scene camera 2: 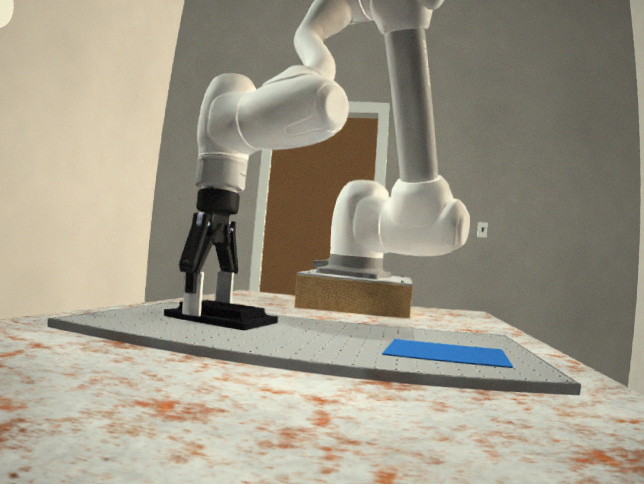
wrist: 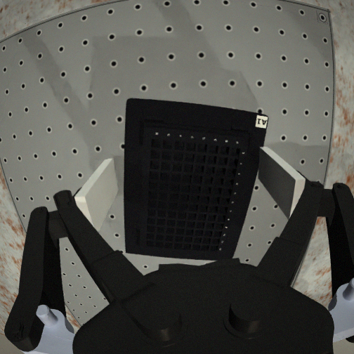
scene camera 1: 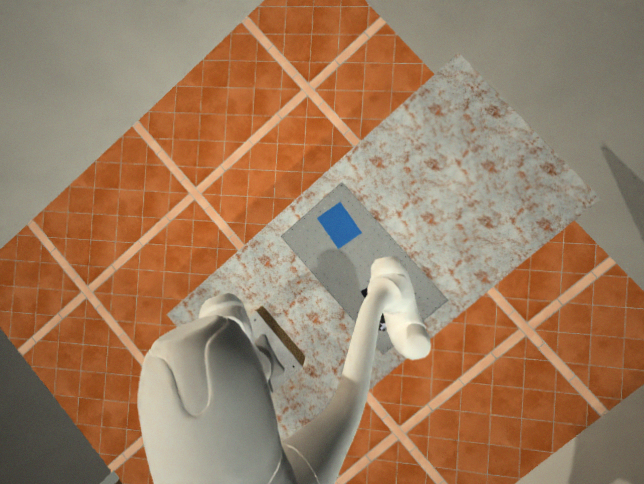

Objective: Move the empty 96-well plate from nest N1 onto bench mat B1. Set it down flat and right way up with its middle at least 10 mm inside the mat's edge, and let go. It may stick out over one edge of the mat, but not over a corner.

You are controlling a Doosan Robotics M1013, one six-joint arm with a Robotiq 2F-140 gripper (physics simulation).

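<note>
The black 96-well plate sits flat in the black nest, wells up. A white A1 label shows at the nest's corner in the wrist view. My gripper is open and points straight down over the nest. Its pale finger pads stand on either side of the plate, low down, with gaps to it in the wrist view, and nothing is held. The blue mat lies flat and bare. The arm hides the plate in scene camera 1; the mat does not show in the wrist view.
The nest and the mat are on a grey perforated board, the mat towards its other end. The board lies on a speckled stone table top. The arm's base stands on a brown block behind the board.
</note>
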